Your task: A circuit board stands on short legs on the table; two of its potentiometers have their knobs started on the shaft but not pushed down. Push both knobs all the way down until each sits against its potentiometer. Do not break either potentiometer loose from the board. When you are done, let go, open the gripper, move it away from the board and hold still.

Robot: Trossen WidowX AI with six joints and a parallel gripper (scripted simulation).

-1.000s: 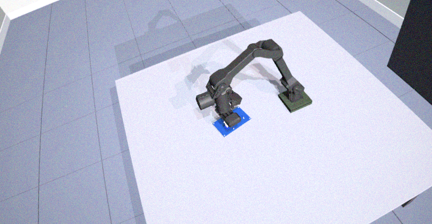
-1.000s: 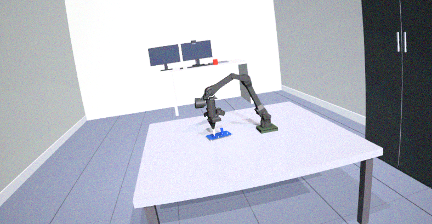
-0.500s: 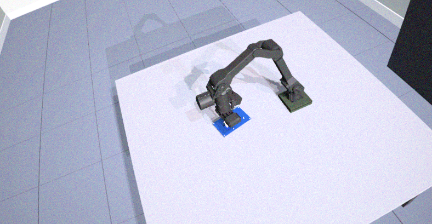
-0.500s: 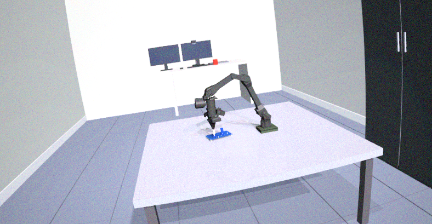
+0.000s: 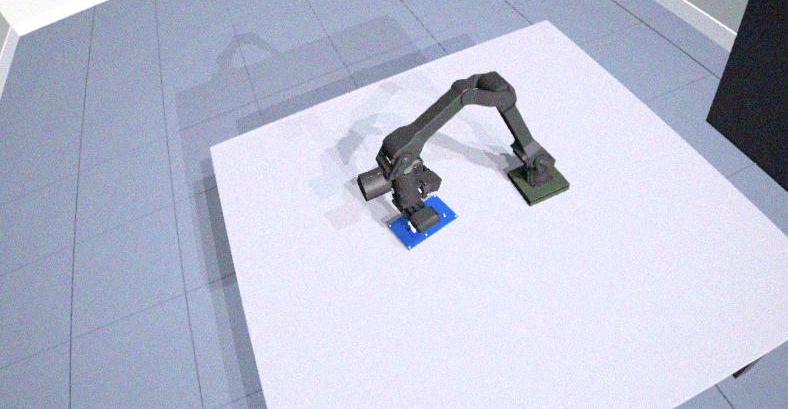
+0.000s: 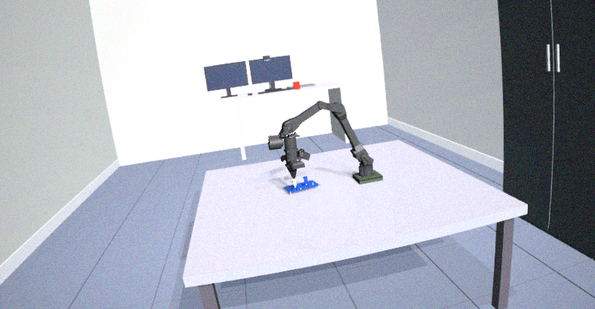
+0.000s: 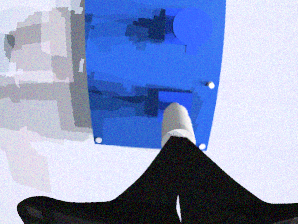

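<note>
Right now my gripper tip is 20 mm above the white knob.
</note>
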